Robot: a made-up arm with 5 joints.
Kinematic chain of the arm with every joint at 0, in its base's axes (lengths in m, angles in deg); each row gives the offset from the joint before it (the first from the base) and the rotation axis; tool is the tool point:
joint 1: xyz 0.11 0 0.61 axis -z
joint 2: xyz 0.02 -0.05 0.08 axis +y
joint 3: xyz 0.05 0 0.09 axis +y
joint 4: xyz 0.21 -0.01 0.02 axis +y
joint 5: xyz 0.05 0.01 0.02 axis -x
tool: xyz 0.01 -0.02 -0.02
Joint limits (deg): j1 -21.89..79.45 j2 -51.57..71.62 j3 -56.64..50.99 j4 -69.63..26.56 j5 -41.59..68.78
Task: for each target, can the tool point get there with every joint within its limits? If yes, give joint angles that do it. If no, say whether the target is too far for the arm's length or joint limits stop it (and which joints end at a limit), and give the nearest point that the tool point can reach.
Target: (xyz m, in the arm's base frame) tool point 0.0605 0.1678 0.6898
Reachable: no: joint limits stop it (at a limit: joint 1, joint 2, joint 3, joint 4, joint 5) | nearest point 0.0052 0.1485 0.9492 | short by 0.266 m
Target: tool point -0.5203 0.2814 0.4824
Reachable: no: too far | nearest point 0.0314 0.0081 0.4453 | short by 0.617 m
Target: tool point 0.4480 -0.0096 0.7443
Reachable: yes | joints -11.64 -0.18 23.57 -26.12 58.00
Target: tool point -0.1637 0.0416 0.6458
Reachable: no: joint limits stop it (at a limit: joint 2, joint 3, joint 4) | nearest point 0.0365 0.0112 0.4531 | short by 0.280 m
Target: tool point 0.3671 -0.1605 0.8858
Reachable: yes | joints 17.15 -13.65 7.00 -22.68 58.00
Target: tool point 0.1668 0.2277 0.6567
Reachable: no: joint limits stop it (at a limit: joint 1, joint 3, joint 4, joint 5) | nearest point 0.3585 0.0442 0.6257 | short by 0.267 m
